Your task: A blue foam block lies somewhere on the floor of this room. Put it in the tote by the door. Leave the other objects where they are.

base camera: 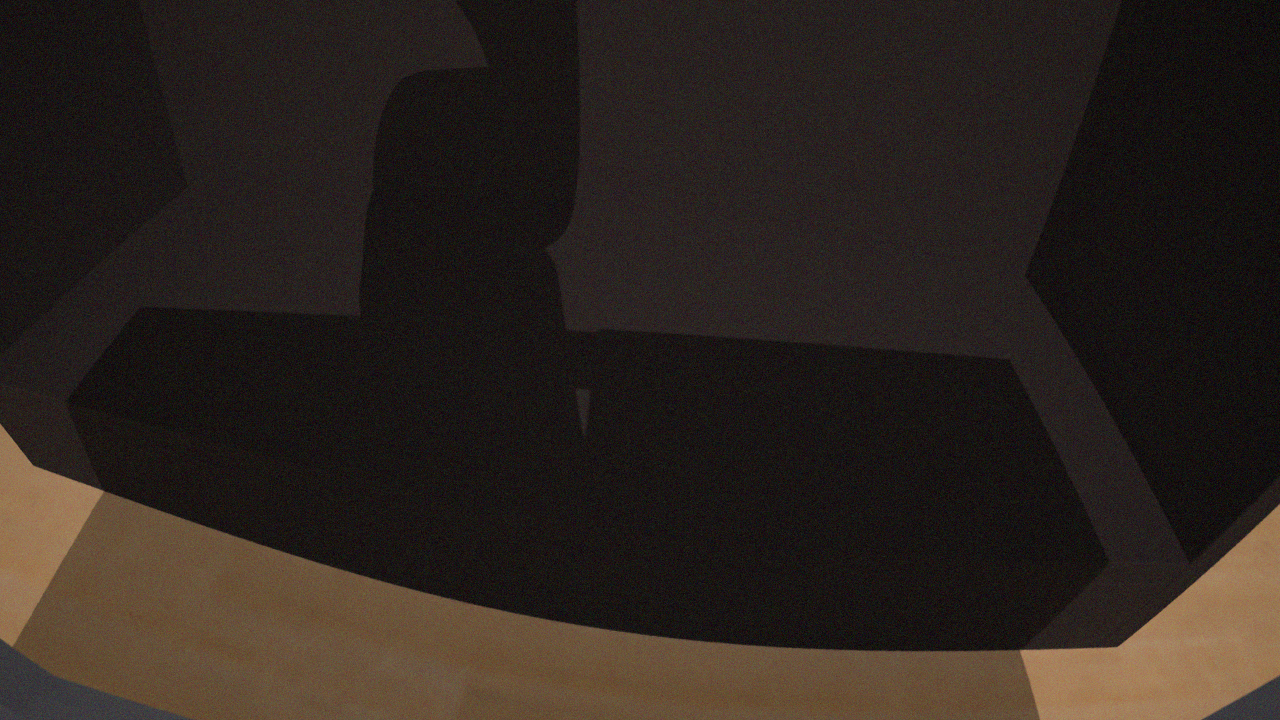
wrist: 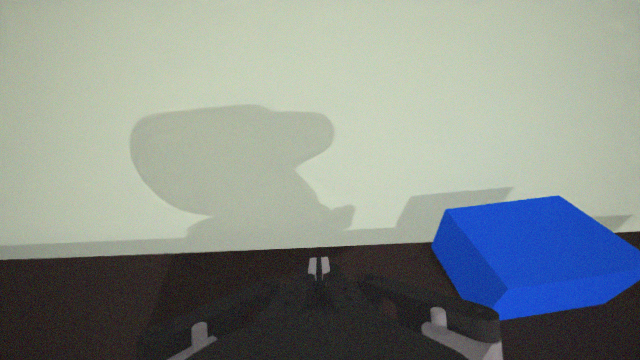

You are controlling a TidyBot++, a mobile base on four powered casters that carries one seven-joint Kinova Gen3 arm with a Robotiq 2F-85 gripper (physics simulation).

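Frame: origin at the arm's base, x ahead, y left, z up, level; metres.
Where they show: gripper, fingertip midpoint: (wrist: 319, 270).
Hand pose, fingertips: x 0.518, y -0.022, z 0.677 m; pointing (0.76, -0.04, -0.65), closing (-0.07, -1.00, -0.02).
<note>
After its pixels a point has its place.
The blue foam block (wrist: 545, 245) @[x 0.495, y -0.160, z 0.709 m] is at the right of the wrist view, to the right of the fingertips and apart from them. It is on or close to the dark floor, near the foot of the pale wall. My gripper (wrist: 319, 270) @[x 0.518, y -0.022, z 0.677 m] is shut and empty, its two fingertips together left of the block. The base camera view shows neither the block nor the gripper. The tote by the door does not show in either view.
A pale wall (wrist: 450, 75) @[x 0.573, y -0.121, z 0.792 m] rises behind the block and the gripper, with shadows on it. A dark floor (wrist: 75, 295) @[x 0.532, y 0.173, z 0.664 m] meets the wall's foot. The base camera view shows a large dark surface with shadows and a strip of light wood (base camera: 537, 671) at the bottom.
</note>
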